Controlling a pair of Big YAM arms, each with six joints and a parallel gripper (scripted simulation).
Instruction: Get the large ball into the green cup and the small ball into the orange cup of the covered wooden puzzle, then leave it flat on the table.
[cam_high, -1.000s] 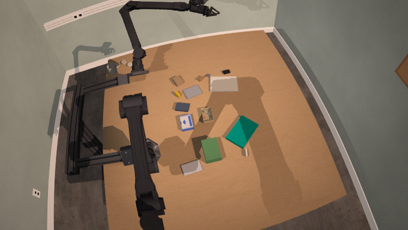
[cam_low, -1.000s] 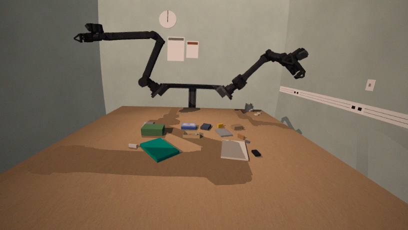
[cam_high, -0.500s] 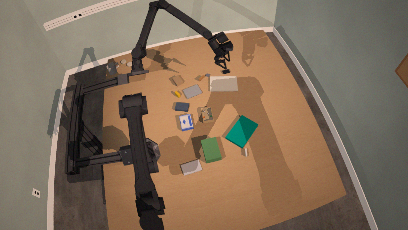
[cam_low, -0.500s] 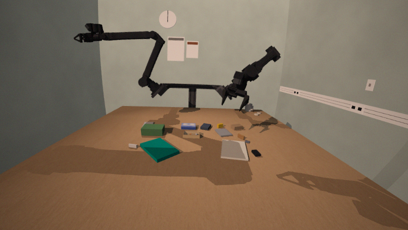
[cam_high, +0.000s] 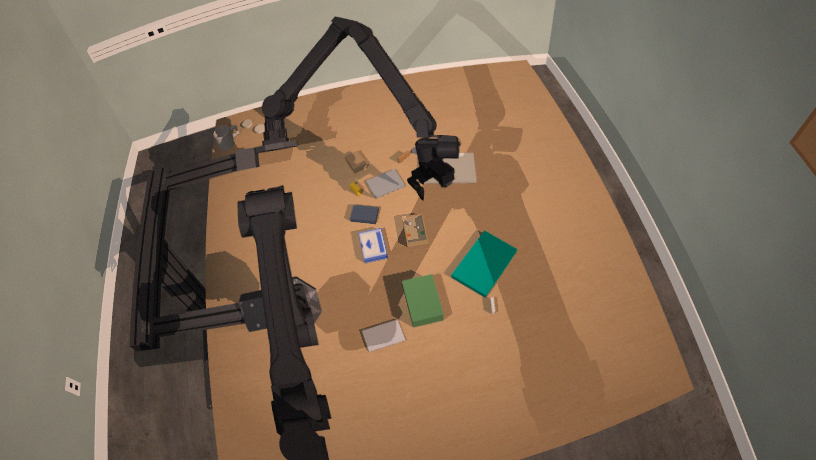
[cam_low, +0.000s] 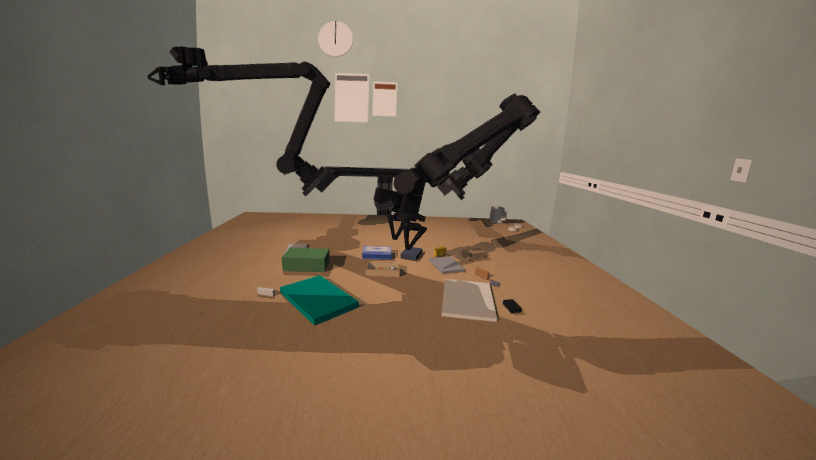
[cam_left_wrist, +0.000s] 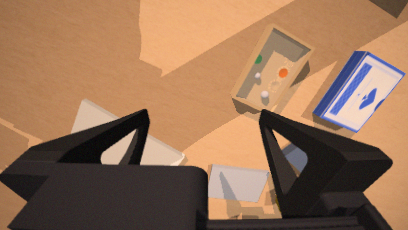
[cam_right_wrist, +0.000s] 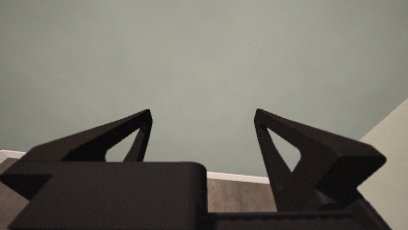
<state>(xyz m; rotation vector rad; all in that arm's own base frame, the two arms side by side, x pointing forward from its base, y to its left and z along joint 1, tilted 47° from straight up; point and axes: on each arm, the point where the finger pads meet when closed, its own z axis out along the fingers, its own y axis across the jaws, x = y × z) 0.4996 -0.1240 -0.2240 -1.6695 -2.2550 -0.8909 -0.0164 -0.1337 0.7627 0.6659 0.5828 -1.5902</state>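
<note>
Now: left hand 13 cm above the covered wooden puzzle, 8 cm past it and 5 cm to the left of it. Round my left hand: pale board (19 cm to the left, 13 cm below, 11 cm ahead); then grey pad (18 cm to the left, 13 cm below, 13 cm behind); then blue-and-white box (23 cm behind, 12 cm below, 7 cm to the right).
</note>
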